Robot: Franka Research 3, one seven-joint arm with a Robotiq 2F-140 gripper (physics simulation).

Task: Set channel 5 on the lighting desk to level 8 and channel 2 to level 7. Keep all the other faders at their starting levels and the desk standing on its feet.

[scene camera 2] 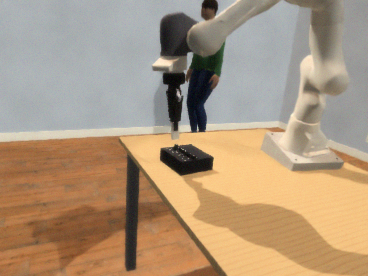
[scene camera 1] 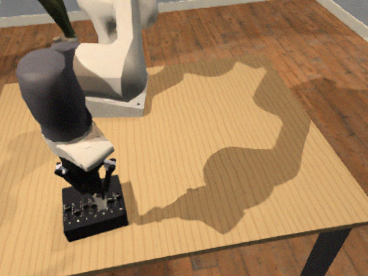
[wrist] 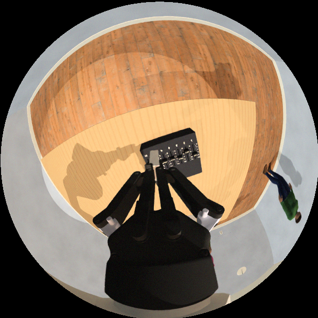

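Observation:
The black lighting desk point(scene camera 1: 97, 229) point(scene camera 2: 198, 164) point(wrist: 189, 171) lies flat and upright on the table, with a row of small faders and white markings on its top. The markings are too small to read levels for certain. My gripper point(scene camera 1: 101, 202) point(scene camera 2: 174, 134) point(wrist: 154, 156) is shut and empty, pointing down with its pale fingertips. In the scene camera 2 view the tips are a little above the desk top, apart from it. In the wrist view they cover part of the left end of the fader row and hide what is beneath.
The wooden table point(scene camera 1: 165, 125) point(scene camera 2: 280, 190) point(wrist: 225, 130) bears the desk and the arm's white base point(scene camera 1: 117, 107) point(scene camera 2: 302, 157). The desk is near a table edge. The arm's shadow falls across the table beside it. A person in green point(scene camera 2: 210, 62) point(wrist: 288, 201) stands beyond the table.

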